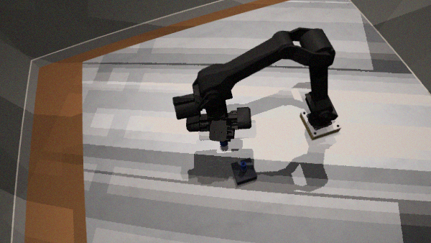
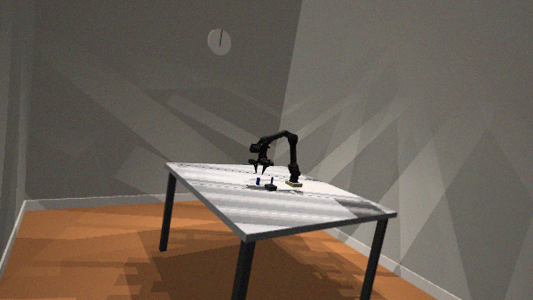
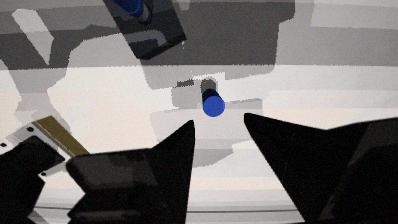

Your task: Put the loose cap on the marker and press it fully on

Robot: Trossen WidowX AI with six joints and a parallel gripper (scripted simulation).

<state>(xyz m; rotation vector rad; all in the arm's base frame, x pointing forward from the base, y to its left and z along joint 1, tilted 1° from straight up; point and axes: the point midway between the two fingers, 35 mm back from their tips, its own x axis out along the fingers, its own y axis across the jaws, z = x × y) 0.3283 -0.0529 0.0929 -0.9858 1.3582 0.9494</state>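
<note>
My gripper tip is 60 mm above the blue cap. Also, from my gripper tip: dark holder block (130 mm to the left, 70 mm below, 30 mm behind).
</note>
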